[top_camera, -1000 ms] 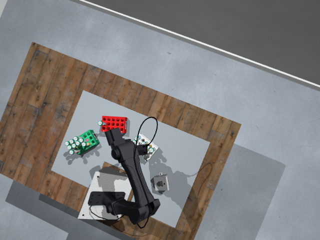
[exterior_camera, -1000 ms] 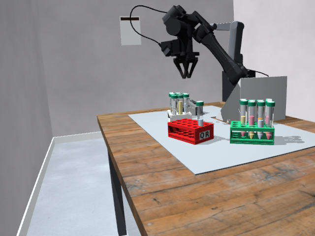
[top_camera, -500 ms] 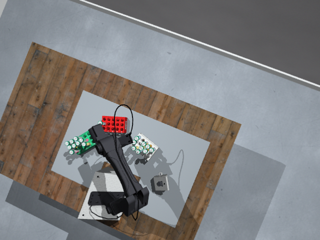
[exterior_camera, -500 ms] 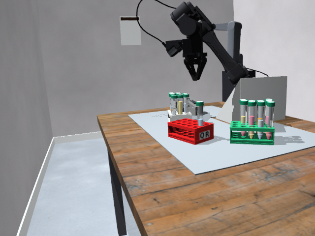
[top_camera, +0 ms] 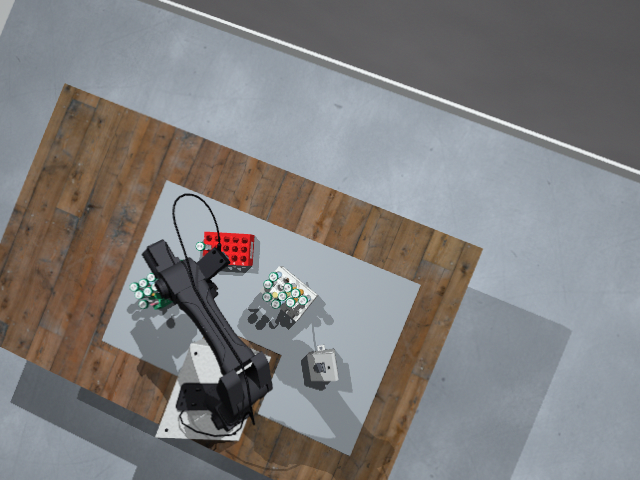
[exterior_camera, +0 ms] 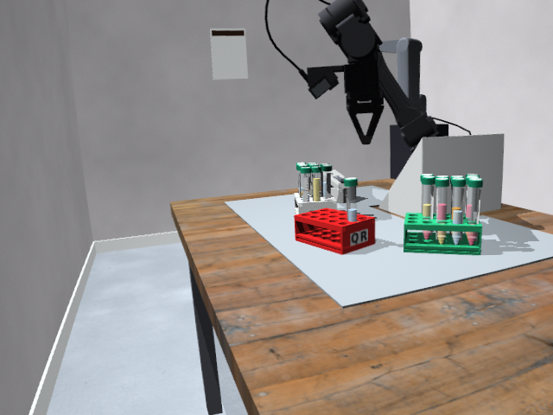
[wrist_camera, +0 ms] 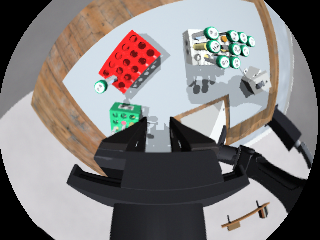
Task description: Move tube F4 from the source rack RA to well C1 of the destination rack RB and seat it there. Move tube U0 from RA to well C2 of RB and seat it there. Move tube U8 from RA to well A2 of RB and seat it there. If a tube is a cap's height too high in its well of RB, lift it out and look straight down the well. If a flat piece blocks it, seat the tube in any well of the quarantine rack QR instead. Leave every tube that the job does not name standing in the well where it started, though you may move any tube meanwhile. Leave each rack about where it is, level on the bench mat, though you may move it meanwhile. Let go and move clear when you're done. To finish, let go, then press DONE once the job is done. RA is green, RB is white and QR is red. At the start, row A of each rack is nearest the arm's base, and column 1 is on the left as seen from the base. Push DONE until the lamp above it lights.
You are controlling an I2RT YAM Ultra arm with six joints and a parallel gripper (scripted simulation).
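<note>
Now: hand 120 mm above the tube, 80 mm short of it and 70 mm to the right of it. From my hand the other things lie so: red rack QR (160 mm below, 90 mm ahead, 20 mm to the left); then tube with yellow filling (130 mm to the right, 120 mm below, 40 mm ahead); then white rack RB (170 mm to the right, 160 mm below, 20 mm ahead).
</note>
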